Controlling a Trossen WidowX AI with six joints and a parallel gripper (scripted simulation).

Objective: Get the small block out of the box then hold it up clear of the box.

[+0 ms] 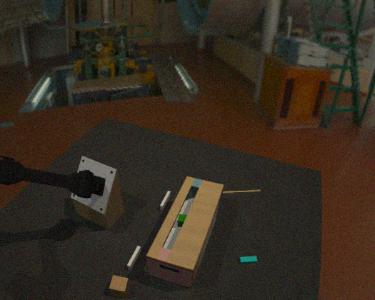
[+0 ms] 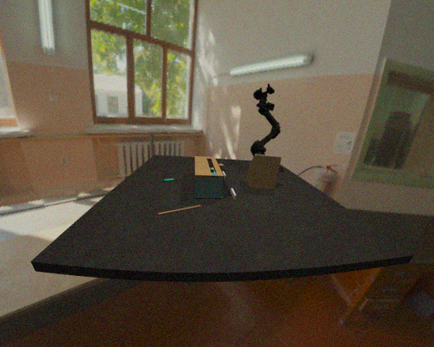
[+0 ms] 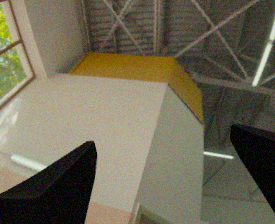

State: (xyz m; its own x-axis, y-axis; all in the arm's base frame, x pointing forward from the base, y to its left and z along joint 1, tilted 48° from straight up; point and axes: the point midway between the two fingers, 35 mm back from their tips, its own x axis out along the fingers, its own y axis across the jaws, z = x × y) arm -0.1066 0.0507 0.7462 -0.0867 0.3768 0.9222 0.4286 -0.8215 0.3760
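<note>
The green block lies 48 cm ahead of my gripper tip, 56 cm to the left of it and 63 cm below it. From my gripper tip the other things lie so: tan cube (37 cm ahead, 27 cm to the left, 69 cm below); thin wooden stick (62 cm ahead, 86 cm to the left, 71 cm below).
</note>
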